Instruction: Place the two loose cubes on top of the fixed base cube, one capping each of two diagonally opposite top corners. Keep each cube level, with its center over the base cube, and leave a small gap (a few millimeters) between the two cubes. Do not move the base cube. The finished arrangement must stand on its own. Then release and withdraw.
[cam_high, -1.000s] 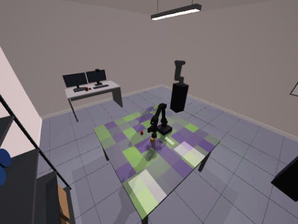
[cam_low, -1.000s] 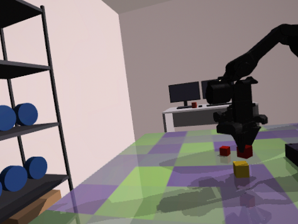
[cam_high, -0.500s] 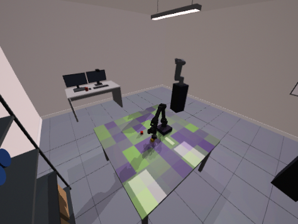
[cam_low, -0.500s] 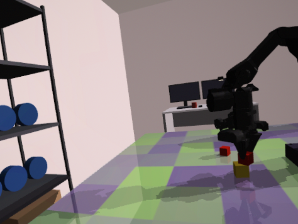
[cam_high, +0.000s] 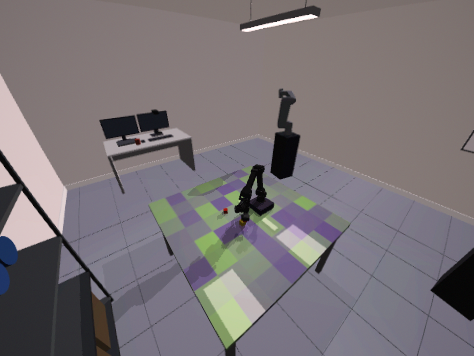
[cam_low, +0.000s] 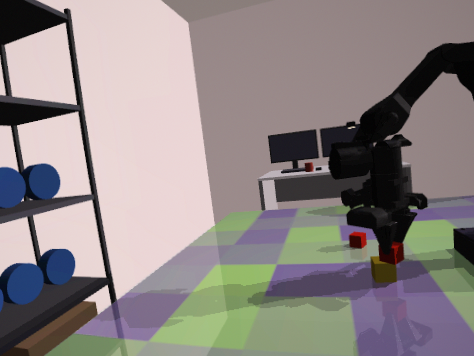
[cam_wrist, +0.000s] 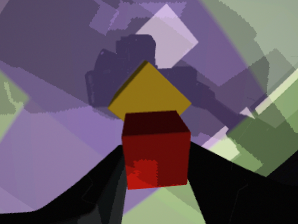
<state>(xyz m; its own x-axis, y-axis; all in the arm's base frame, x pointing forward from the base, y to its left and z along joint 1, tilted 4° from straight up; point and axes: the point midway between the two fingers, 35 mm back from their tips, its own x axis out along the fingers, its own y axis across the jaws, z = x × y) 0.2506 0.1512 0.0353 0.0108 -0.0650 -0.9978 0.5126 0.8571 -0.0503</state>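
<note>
Right now the red cube is right at my gripper tip. Also, from my gripper tip: yellow cube (40 mm below, 20 mm ahead, 10 mm to the right).
</note>
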